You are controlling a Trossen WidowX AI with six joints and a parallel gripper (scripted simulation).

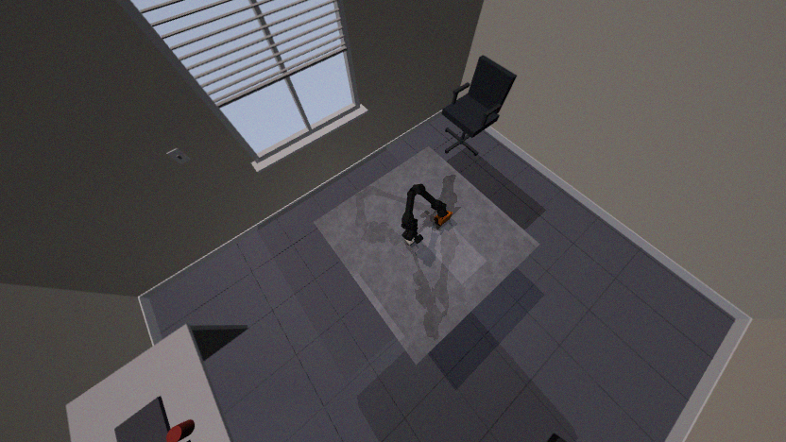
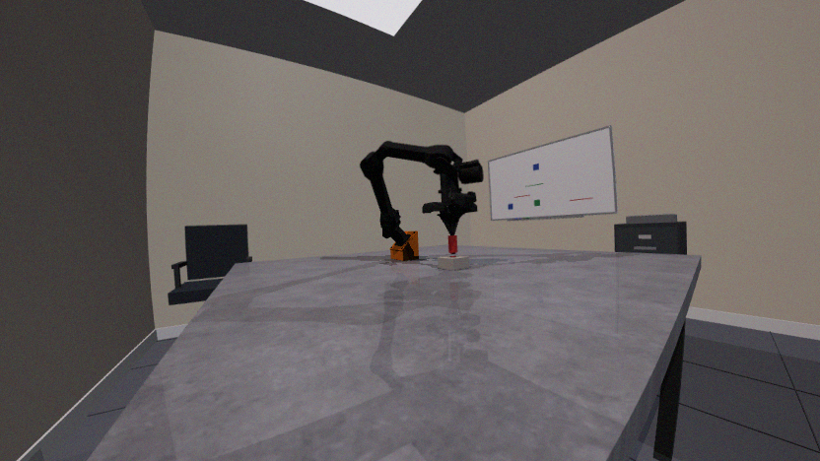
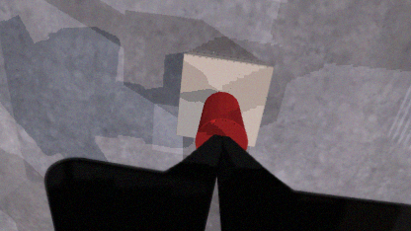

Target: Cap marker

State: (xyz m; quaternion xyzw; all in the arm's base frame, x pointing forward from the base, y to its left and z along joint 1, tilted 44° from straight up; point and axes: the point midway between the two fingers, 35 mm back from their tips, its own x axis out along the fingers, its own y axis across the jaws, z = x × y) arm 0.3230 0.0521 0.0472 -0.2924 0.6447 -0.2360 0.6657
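Right now the red cap is 3 cm below my gripper tip. The rest, counted from my gripper tip: holder block: 8 cm below.
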